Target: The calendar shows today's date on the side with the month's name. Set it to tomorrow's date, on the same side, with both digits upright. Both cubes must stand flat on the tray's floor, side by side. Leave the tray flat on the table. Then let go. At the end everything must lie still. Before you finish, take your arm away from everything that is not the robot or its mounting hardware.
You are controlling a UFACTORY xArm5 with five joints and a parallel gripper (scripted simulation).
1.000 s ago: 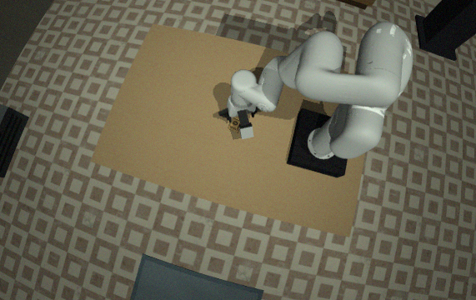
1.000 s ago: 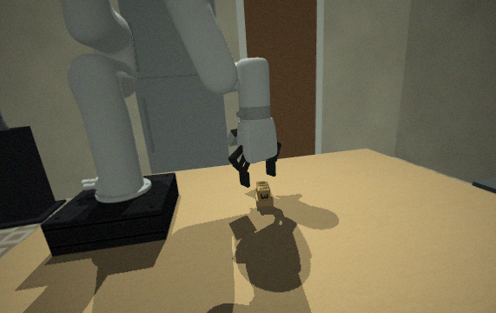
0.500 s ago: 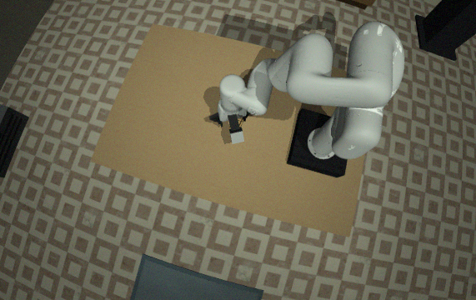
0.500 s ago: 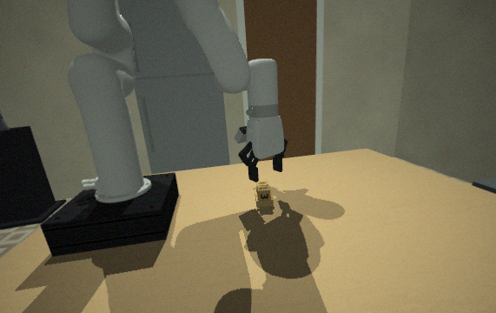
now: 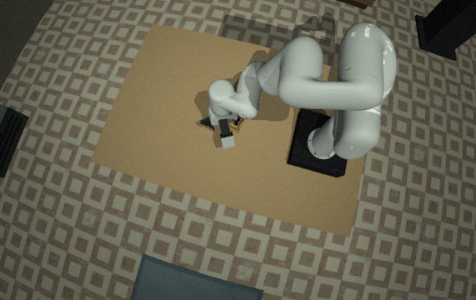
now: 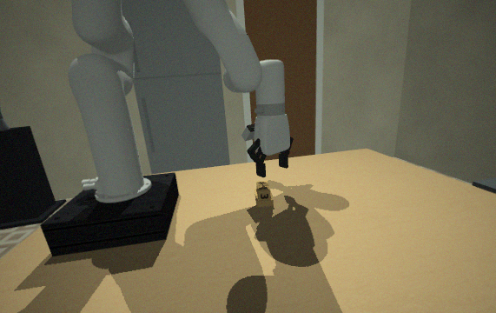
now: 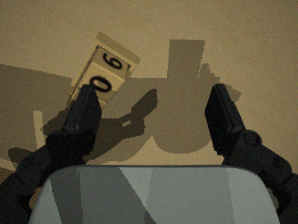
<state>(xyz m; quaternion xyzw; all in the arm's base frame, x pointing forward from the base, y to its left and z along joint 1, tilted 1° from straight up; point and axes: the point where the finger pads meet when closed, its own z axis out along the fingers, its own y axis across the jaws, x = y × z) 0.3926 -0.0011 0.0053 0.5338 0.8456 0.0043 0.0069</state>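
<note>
Right now the wooden date cube is 5 cm behind my hand, 5 cm to the right of it and 5 cm below it. The rest, counted from my hand: wooden calendar tray (4 cm behind, 4 cm to the right, 6 cm below).
</note>
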